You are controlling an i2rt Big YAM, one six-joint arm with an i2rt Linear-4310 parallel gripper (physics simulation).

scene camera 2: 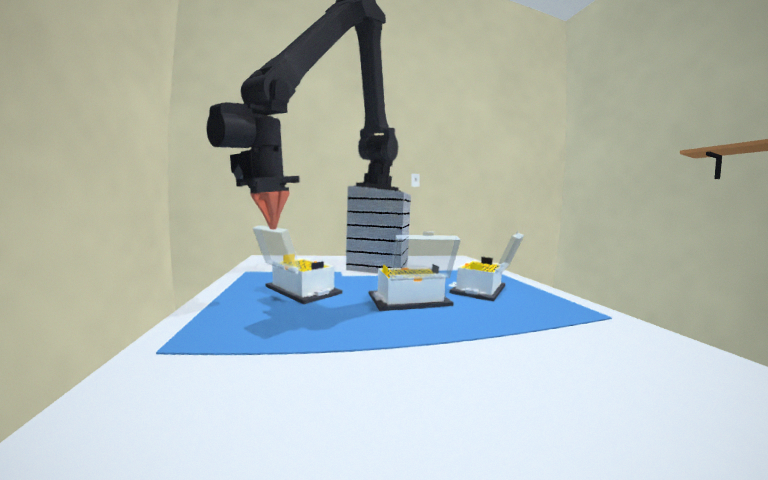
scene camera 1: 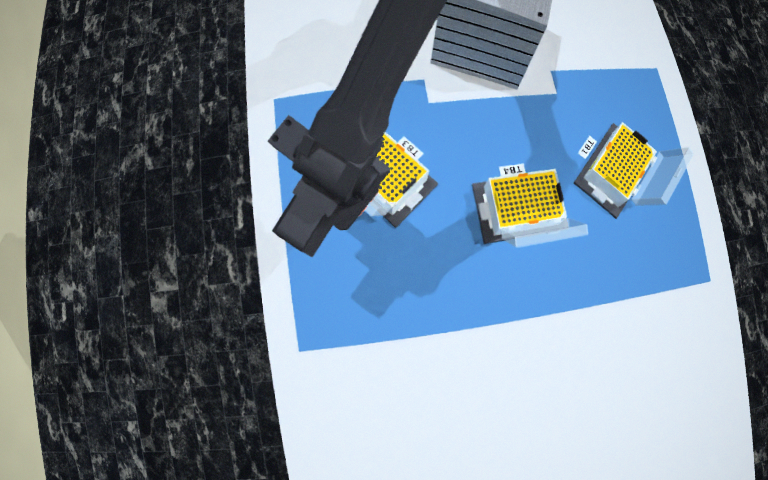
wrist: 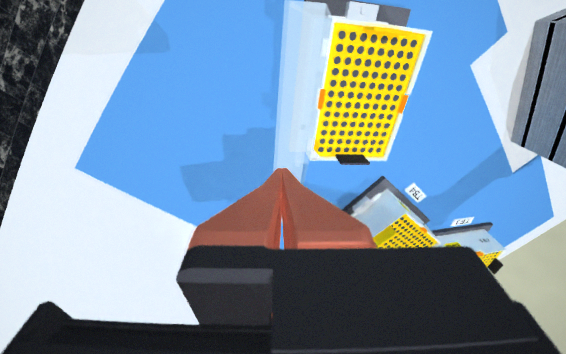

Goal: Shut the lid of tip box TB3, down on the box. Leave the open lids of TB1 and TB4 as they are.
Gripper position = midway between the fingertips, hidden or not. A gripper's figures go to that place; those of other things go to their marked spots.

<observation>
The gripper (scene camera 2: 273, 229) is 55 cm from the lens. A blue mat (scene camera 2: 247, 318) is 51 cm from the lens.
</observation>
